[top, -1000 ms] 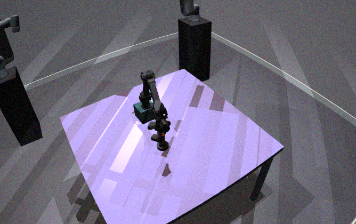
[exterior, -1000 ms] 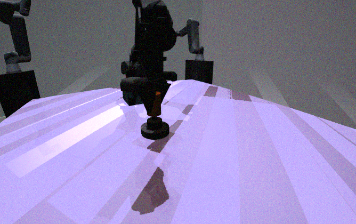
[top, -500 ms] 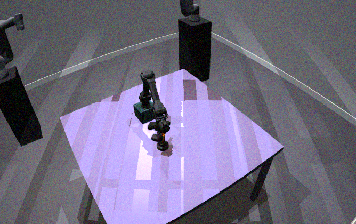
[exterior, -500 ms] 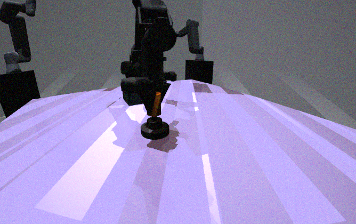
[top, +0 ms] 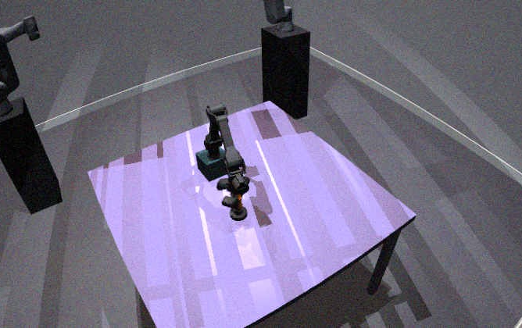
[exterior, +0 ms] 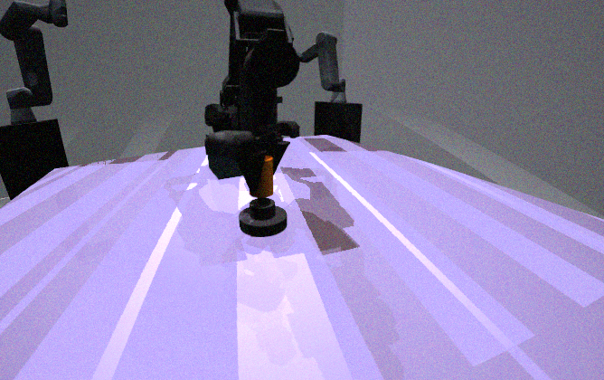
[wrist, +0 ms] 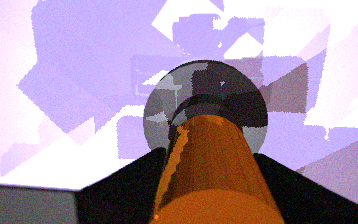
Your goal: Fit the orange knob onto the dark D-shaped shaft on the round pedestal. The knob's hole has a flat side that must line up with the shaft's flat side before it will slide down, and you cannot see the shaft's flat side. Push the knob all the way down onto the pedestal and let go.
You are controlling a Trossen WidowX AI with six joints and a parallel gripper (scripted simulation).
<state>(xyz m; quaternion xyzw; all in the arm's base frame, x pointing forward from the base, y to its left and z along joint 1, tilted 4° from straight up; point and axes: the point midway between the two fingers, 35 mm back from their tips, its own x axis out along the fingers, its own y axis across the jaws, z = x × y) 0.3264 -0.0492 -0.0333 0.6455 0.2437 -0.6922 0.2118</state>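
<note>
The orange knob lies 20 mm above my gripper tip. The rest, counted from my gripper tip: dark round pedestal: 40 mm below.
</note>
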